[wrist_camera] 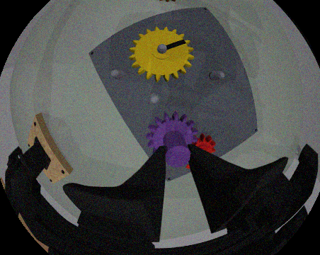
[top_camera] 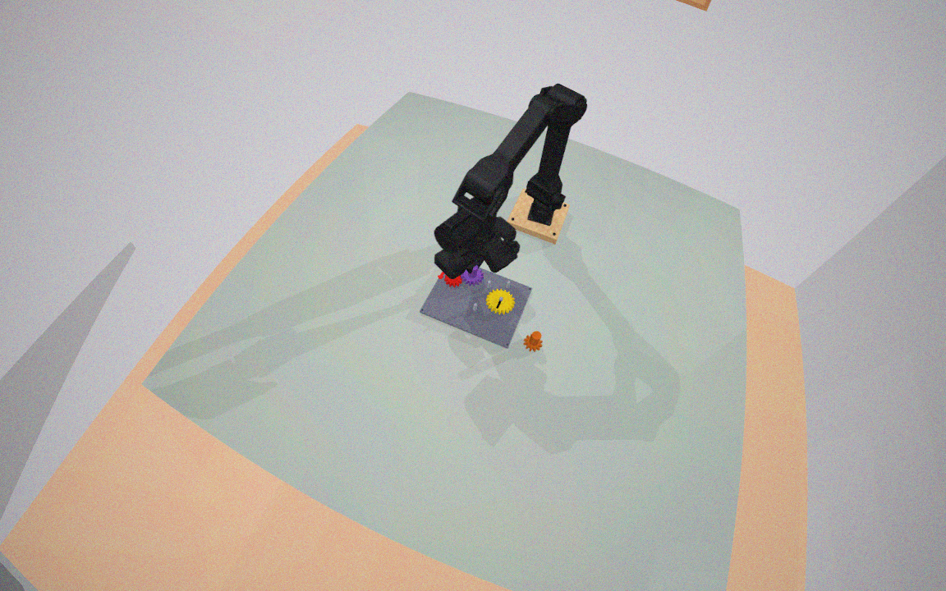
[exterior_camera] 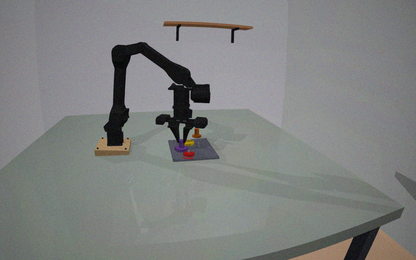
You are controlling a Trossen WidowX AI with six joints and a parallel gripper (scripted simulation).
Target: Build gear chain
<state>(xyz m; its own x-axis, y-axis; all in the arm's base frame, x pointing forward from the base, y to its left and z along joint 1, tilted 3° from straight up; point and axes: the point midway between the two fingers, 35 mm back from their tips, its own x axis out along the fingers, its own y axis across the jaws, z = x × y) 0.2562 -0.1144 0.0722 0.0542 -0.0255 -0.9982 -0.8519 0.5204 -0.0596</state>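
My gripper tip is 2 cm short of the red gear, 4 cm to the left of it and 3 cm above it. Round my gripper tip: yellow gear: 4 cm ahead, 8 cm to the left, 3 cm below; then purple gear: 1 cm below; then orange gear: 11 cm ahead, 18 cm to the left, 3 cm below.
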